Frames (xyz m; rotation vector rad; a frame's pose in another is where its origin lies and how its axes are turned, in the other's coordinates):
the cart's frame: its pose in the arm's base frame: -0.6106 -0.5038 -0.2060 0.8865 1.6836 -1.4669
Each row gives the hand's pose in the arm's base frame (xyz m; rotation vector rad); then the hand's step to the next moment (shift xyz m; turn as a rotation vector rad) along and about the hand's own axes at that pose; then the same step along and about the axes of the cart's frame.
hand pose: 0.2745 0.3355 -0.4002 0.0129 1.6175 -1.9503
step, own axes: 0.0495 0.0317 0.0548 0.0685 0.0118 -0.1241
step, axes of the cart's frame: 0.0288 0.0018 0.0750 0.1097 -0.0391 -0.0816
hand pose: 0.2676 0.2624 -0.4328 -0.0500 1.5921 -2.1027
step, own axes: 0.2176 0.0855 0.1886 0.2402 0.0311 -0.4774
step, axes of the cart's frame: 0.1045 -0.0793 0.2702 0.3984 -0.1454 -0.3267
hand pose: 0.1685 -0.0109 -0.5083 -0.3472 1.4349 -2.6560
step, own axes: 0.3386 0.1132 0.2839 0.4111 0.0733 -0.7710
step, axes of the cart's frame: 0.0244 -0.3178 0.3263 0.6678 -0.2486 -0.5109
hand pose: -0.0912 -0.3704 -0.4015 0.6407 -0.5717 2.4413
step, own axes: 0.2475 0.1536 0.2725 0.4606 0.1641 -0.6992
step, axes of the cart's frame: -0.1824 -0.3356 0.1149 0.6458 -0.3474 -0.4361
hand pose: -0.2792 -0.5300 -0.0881 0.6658 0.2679 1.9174
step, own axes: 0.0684 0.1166 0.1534 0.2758 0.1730 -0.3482
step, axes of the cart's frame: -0.1631 -0.1225 -0.0141 0.3140 -0.2742 -0.2311
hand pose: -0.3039 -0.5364 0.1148 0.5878 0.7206 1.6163
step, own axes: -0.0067 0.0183 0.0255 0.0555 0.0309 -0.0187
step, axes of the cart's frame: -0.0305 -0.0097 0.0028 0.0158 -0.0360 -0.0532
